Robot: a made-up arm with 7 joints. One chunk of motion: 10 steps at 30 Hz.
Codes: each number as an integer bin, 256 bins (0 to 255) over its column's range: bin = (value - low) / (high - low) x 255, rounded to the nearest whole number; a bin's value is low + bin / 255 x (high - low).
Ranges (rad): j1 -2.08..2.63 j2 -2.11..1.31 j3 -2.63..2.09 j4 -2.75..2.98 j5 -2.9..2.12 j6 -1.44..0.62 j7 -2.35..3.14
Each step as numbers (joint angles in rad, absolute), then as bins.
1 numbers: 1.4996 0.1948 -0.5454 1.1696 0.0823 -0.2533 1.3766
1 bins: 194 172 113 174 151 147 173
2 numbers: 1.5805 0.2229 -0.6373 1.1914 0.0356 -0.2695 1.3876
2 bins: 198 174 108 175 149 145 174
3 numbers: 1.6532 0.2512 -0.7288 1.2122 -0.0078 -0.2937 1.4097
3 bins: 202 176 103 176 147 142 175
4 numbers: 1.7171 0.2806 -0.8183 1.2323 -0.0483 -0.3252 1.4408
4 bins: 206 178 98 177 145 138 176
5 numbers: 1.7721 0.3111 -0.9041 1.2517 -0.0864 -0.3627 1.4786
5 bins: 209 181 93 178 143 133 178
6 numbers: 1.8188 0.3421 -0.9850 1.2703 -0.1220 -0.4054 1.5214
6 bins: 211 183 89 179 141 128 180
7 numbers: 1.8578 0.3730 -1.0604 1.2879 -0.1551 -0.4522 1.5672
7 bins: 213 185 85 180 139 122 182
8 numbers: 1.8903 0.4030 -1.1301 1.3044 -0.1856 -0.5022 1.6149
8 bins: 215 187 81 180 138 116 184
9 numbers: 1.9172 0.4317 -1.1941 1.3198 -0.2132 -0.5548 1.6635
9 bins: 216 190 78 181 136 110 186
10 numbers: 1.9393 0.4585 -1.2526 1.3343 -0.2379 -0.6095 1.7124
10 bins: 218 192 74 182 135 103 189
